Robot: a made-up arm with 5 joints.
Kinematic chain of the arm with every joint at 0, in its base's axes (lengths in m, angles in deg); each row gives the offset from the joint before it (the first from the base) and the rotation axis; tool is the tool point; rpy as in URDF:
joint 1: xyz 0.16 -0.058 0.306 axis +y
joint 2: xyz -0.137 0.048 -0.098 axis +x
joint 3: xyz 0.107 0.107 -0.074 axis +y
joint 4: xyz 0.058 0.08 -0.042 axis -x
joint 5: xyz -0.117 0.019 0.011 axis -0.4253 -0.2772 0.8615
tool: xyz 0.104 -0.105 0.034 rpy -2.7 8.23 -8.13
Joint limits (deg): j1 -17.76..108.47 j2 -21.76..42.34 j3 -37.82..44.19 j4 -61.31..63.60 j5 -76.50..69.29
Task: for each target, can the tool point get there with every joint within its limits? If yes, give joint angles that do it. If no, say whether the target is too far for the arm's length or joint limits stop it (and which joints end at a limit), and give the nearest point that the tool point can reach.
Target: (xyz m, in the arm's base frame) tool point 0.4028 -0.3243 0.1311
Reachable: no: joint limits stop it (at a limit: joint 1, joint 2, joint 3) | nearest point 0.2604 -0.0028 0.0438 | short by 0.362 m
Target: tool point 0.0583 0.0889 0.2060
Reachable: yes | joints 30.13 -1.23 -28.35 32.66 -20.05
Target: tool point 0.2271 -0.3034 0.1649
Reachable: no: joint limits stop it (at a limit: joint 1, joint 2, joint 3) | nearest point 0.2129 -0.0105 0.0552 | short by 0.313 m
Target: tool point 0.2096 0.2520 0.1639
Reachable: yes | joints -3.57 3.25 -2.35 49.39 41.30
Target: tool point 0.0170 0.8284 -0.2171
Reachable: no: too far | nearest point 0.0909 0.2980 0.0533 | short by 0.600 m
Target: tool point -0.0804 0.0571 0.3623
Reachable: yes | joints 90.13 -1.07 21.30 -20.01 -24.98
